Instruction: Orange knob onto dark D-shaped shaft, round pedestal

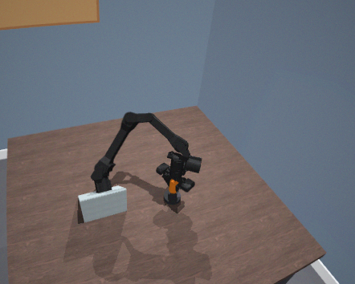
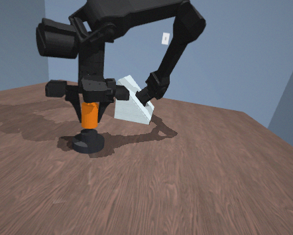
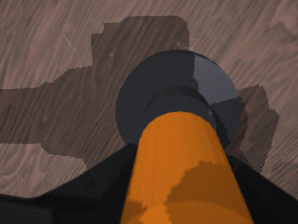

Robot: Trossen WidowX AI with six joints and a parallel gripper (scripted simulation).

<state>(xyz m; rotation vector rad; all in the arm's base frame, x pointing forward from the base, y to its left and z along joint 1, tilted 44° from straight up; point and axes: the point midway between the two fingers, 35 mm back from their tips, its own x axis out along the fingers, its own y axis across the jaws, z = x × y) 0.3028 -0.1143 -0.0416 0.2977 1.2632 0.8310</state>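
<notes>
Right now the orange knob is 20 mm above my gripper tip. From my gripper tip the other things lie so: dark round pedestal 40 mm below.
</notes>
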